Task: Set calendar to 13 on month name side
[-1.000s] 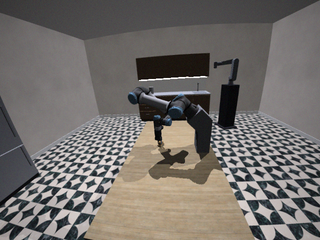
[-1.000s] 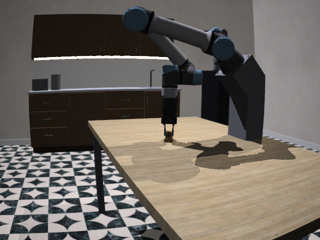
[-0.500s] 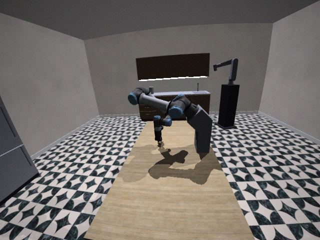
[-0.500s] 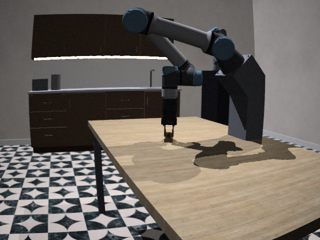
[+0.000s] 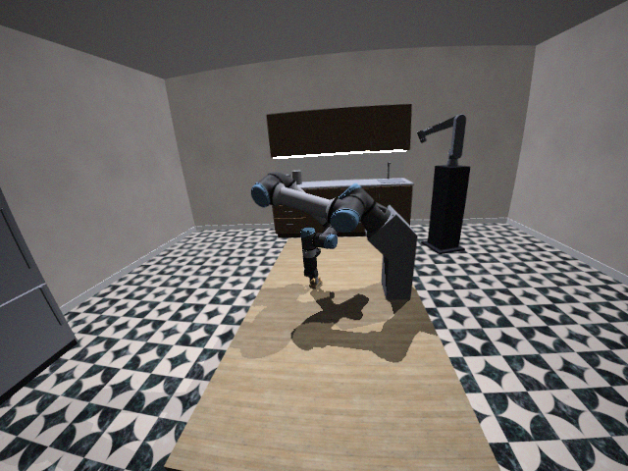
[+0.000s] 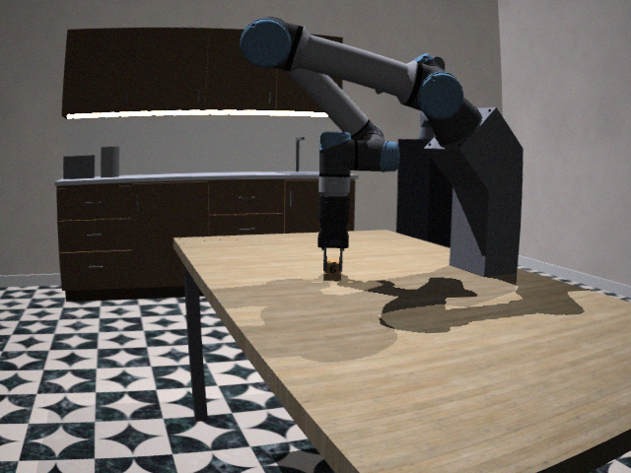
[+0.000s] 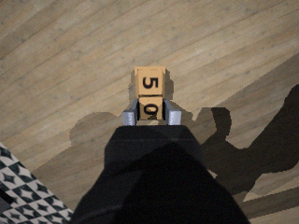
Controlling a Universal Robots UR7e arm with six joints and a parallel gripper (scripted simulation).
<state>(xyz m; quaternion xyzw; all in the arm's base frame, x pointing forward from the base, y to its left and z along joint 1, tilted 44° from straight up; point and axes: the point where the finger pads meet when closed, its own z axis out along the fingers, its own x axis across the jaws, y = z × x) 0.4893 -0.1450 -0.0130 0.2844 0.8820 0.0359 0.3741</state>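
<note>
The wooden tray is 30 mm below my hand, 10 mm to the right of it and 10 mm behind it.
</note>
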